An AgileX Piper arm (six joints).
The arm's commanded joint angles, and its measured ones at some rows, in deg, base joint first. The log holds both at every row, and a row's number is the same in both.
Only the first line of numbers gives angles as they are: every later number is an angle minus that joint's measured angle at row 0.
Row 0, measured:
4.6 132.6 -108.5 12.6 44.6 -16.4
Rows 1 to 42, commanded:
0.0 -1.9 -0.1 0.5 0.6 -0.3
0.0 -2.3 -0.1 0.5 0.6 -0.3
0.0 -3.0 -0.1 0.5 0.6 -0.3
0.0 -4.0 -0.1 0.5 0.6 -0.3
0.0 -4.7 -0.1 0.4 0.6 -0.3
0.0 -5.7 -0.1 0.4 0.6 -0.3
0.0 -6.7 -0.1 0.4 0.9 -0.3
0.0 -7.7 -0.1 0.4 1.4 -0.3
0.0 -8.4 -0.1 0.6 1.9 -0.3
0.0 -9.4 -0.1 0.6 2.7 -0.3
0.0 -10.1 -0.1 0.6 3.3 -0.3
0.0 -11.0 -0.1 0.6 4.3 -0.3
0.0 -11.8 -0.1 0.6 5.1 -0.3
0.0 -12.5 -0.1 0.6 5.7 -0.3
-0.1 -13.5 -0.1 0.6 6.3 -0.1
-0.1 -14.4 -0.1 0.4 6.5 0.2
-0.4 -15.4 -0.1 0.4 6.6 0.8
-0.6 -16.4 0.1 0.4 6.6 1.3
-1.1 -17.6 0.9 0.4 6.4 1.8
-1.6 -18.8 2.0 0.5 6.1 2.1
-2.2 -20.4 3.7 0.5 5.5 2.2
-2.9 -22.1 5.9 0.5 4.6 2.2
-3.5 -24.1 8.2 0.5 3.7 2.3
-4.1 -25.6 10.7 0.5 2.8 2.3
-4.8 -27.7 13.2 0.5 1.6 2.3
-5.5 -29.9 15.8 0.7 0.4 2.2
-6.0 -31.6 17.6 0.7 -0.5 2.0
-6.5 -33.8 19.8 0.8 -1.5 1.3
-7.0 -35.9 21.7 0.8 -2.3 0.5
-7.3 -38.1 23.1 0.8 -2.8 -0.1
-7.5 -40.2 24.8 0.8 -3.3 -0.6
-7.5 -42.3 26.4 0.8 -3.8 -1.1
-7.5 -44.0 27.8 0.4 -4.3 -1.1
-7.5 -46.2 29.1 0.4 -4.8 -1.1
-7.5 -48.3 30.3 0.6 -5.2 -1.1
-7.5 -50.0 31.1 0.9 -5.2 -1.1
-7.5 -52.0 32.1 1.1 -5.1 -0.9
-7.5 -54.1 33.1 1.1 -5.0 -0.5
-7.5 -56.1 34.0 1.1 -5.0 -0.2
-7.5 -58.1 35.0 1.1 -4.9 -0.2
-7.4 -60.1 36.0 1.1 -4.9 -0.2
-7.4 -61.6 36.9 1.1 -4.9 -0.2
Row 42, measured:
-7.1 -55.2 33.9 1.2 -4.1 -0.4
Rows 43 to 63, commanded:
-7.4 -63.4 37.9 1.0 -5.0 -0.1
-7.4 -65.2 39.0 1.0 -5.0 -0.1
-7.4 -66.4 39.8 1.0 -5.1 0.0
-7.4 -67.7 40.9 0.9 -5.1 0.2
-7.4 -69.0 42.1 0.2 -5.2 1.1
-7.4 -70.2 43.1 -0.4 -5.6 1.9
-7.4 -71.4 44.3 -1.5 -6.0 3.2
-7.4 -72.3 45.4 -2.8 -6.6 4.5
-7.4 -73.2 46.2 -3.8 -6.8 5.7
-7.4 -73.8 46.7 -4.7 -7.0 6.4
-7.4 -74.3 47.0 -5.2 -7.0 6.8
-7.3 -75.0 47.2 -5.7 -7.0 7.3
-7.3 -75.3 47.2 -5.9 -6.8 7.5
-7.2 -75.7 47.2 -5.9 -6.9 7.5
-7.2 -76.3 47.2 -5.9 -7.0 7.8
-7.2 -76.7 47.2 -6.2 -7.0 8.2
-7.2 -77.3 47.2 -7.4 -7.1 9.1
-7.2 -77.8 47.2 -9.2 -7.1 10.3
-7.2 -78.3 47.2 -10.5 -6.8 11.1
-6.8 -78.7 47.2 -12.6 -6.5 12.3
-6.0 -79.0 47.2 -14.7 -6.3 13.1
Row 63, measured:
-7.1 -77.4 47.0 -8.3 -6.0 9.9
